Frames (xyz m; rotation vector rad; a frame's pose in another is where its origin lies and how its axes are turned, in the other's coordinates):
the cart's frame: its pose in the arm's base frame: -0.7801 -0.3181 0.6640 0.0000 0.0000 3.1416
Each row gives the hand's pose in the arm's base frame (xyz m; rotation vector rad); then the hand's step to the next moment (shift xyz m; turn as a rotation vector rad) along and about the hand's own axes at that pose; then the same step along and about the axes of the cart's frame.
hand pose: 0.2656 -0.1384 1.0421 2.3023 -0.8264 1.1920
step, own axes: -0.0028 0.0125 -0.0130 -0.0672 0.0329 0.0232
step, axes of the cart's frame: 0.0173 0.0005 0.0059 0.0392 0.0171 -0.0656
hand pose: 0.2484 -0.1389 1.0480 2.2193 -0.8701 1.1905
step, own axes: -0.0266 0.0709 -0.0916 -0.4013 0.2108 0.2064
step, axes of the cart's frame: 0.1128 -0.0198 0.0317 0.2066 0.1568 -0.4252
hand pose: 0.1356 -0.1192 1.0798 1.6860 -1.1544 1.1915
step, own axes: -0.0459 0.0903 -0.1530 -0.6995 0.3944 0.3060
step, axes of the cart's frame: 0.1347 -0.1244 0.0058 0.4005 0.2321 -0.7240
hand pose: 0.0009 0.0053 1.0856 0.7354 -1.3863 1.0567
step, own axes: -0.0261 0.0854 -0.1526 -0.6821 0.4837 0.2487
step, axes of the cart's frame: 0.0117 -0.1678 -0.0546 0.4598 0.1425 -0.7276
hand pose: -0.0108 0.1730 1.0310 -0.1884 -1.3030 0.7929
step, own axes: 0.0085 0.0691 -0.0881 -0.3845 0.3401 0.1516
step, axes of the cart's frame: -0.0518 -0.0820 -0.0566 0.2976 0.0346 -0.4436
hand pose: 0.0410 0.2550 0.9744 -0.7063 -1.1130 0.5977
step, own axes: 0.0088 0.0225 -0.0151 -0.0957 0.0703 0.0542
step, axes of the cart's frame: -0.0153 -0.0178 -0.0161 0.0884 0.0144 -0.0950
